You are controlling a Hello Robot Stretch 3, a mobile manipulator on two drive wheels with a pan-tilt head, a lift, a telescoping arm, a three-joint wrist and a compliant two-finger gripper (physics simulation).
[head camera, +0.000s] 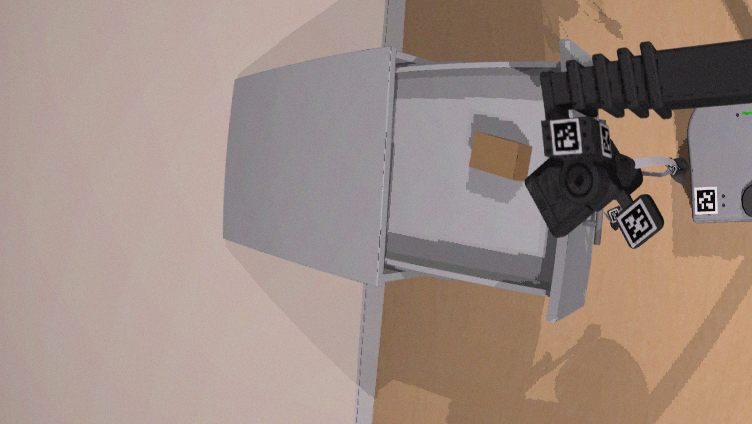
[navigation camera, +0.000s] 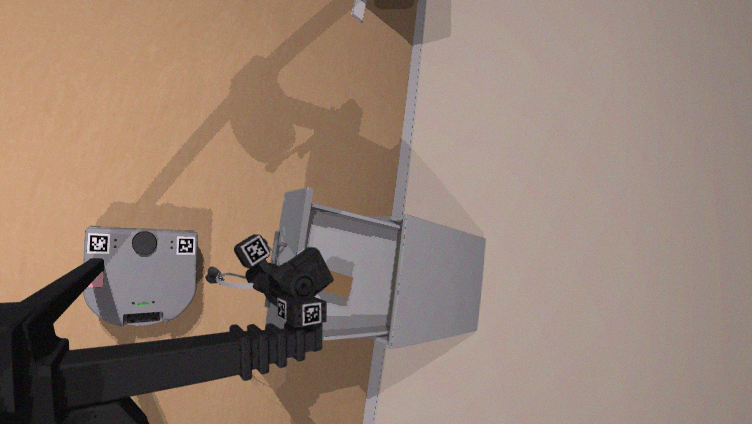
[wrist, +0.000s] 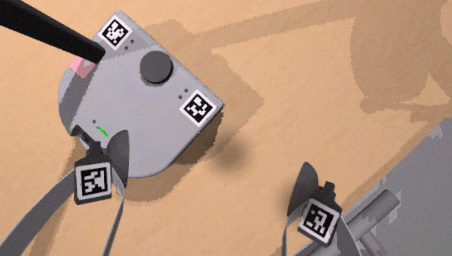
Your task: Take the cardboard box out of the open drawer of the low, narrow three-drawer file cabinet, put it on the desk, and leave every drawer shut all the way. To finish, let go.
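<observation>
The brown cardboard box (head camera: 497, 156) (navigation camera: 341, 284) lies in the open drawer (head camera: 431, 210) (navigation camera: 371, 263); the wrist partly hides it in the navigation view. The drawer sticks out from the low grey file cabinet (head camera: 310, 168) (navigation camera: 439, 281). In the wrist view the drawer front (wrist: 425, 175) and its bar handle (wrist: 377, 207) show at the lower right. My gripper (wrist: 213, 166) is open and empty, its fingers wide apart. It points back towards my base, outside the drawer, while the wrist body hangs over the drawer's front end. The lower drawers are hidden. The desk does not show.
My base (head camera: 718, 158) (navigation camera: 144, 279) (wrist: 135, 105) stands in front of the drawer. My arm (head camera: 700, 73) (navigation camera: 152, 360) reaches over one side of the drawer front. A pale wall (head camera: 131, 210) (navigation camera: 605, 184) with a grey baseboard (head camera: 371, 326) (navigation camera: 408, 131) runs by the cabinet.
</observation>
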